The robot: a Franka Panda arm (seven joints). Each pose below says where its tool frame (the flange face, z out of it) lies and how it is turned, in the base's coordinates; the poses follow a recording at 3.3 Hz.
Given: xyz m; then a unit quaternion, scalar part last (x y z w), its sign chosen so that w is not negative.
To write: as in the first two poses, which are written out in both.
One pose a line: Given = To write
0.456 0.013 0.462 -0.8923 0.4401 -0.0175 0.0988 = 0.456 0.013 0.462 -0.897 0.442 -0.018 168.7
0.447 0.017 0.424 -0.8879 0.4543 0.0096 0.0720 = 0.447 0.017 0.424 -0.890 0.455 0.010 171.7
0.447 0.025 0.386 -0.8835 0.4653 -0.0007 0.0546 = 0.447 0.025 0.386 -0.885 0.466 -0.001 173.7
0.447 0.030 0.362 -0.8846 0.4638 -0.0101 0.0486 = 0.447 0.030 0.362 -0.886 0.464 -0.010 174.4
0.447 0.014 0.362 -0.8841 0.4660 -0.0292 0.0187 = 0.447 0.014 0.362 -0.884 0.466 -0.029 177.9
